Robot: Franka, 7 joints.
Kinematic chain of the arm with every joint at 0, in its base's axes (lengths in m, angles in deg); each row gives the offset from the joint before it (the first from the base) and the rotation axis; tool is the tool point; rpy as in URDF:
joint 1: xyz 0 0 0.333 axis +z
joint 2: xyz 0 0 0 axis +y
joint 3: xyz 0 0 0.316 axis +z
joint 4: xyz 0.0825 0 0 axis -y
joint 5: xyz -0.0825 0 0.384 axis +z
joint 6: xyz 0 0 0 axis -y
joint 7: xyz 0.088 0 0 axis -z
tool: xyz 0 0 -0.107 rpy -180 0 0
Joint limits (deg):
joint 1: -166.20..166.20
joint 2: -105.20..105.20
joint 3: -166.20..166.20
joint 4: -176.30..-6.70
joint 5: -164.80..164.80
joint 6: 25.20..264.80
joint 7: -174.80..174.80
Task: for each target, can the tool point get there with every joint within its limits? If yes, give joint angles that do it. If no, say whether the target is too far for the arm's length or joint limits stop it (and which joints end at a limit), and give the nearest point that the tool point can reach.
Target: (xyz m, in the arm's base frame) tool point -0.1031 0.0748 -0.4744
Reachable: no: joint limits stop it (at a limit: joint 2) | nearest point -0.1283 0.0930 -0.3459 | short by 0.132 m
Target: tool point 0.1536 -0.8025 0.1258
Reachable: yes | joints -67.08 79.87 -28.46 -44.11 -78.23 146.41 -13.53
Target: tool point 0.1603 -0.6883 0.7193
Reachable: yes | joints -97.60 33.17 24.28 -57.92 -58.30 188.25 -119.23
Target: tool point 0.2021 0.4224 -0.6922
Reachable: no: too far | nearest point 0.1703 0.3560 -0.3490 | short by 0.351 m
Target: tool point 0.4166 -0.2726 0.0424
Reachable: yes | joints 28.23 71.67 -57.74 -117.40 68.26 111.16 -80.78
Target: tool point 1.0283 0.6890 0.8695
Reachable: no: too far | nearest point 0.6539 0.4381 0.6742 | short by 0.491 m
